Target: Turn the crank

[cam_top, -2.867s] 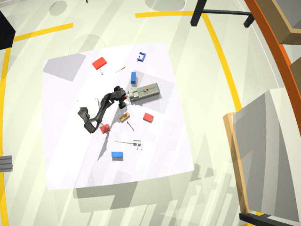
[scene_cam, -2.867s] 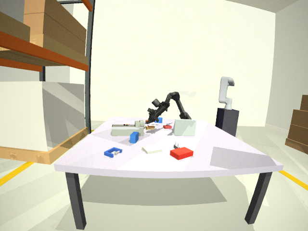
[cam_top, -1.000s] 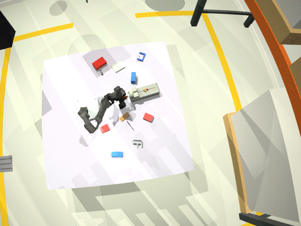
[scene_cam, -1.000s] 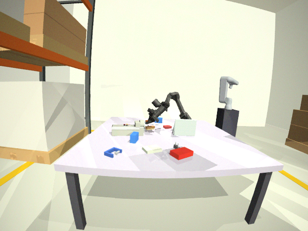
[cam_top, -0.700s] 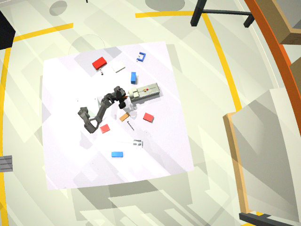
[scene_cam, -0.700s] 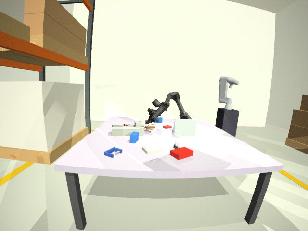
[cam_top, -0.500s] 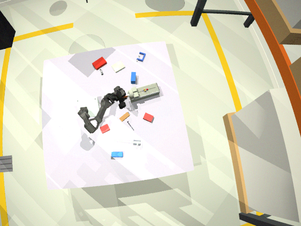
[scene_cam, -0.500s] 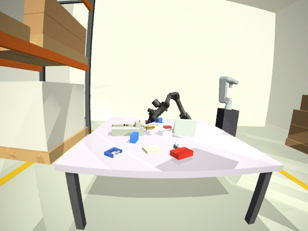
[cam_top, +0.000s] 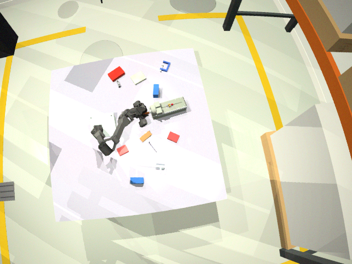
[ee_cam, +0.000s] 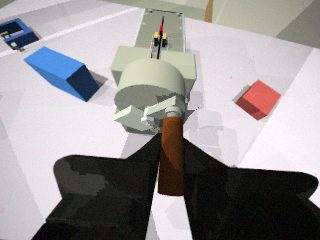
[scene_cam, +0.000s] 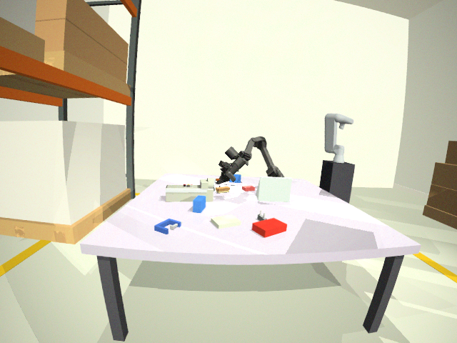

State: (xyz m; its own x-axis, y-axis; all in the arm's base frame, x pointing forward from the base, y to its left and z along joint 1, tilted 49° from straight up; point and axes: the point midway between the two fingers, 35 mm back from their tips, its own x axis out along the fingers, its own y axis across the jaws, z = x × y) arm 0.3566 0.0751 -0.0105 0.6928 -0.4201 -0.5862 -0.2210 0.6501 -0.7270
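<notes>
The crank lies 10 mm to the left of my gripper tip and 20 mm above it. Also, from my gripper tip: red pointer: 180 mm ahead, 60 mm to the left; then orange-brown crank handle: 20 mm behind, 20 mm above; then brown block: 30 mm behind, 140 mm to the right, 70 mm below.
</notes>
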